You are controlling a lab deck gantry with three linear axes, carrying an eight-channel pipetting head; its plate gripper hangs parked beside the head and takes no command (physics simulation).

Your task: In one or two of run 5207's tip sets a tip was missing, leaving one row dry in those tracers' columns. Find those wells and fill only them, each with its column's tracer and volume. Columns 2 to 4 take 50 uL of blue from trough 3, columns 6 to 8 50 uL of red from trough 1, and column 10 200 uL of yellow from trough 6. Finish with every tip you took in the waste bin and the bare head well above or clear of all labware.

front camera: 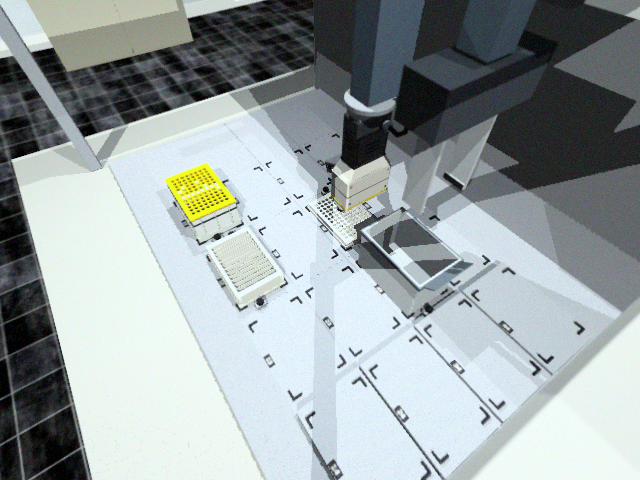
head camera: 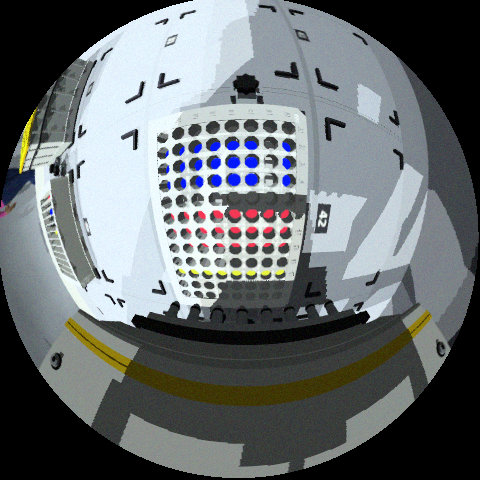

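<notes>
The eight-channel head (front camera: 361,180) hangs over the far part of the white well plate (front camera: 343,241) (head camera: 301,170). Its short black nozzles (head camera: 241,315) show no tips. In the head view, the three blue columns each lack blue in the second well from the right (head camera: 270,161). Red shows in three columns, though steep wells at the left are hard to read. Column 10 shows yellow across. The yellow tip rack (front camera: 195,217) (head camera: 26,142) has a few pale spots. The trough block (front camera: 262,290) (head camera: 75,225) stands beside it. The parked gripper (front camera: 436,196) is open and empty.
The waste bin (front camera: 440,273), an open clear box, stands close beside the well plate on the near right. Black corner brackets mark deck positions. A label reading 42 (head camera: 322,218) lies right of the plate in the head view. A slanted grey post (front camera: 51,87) stands at the far left.
</notes>
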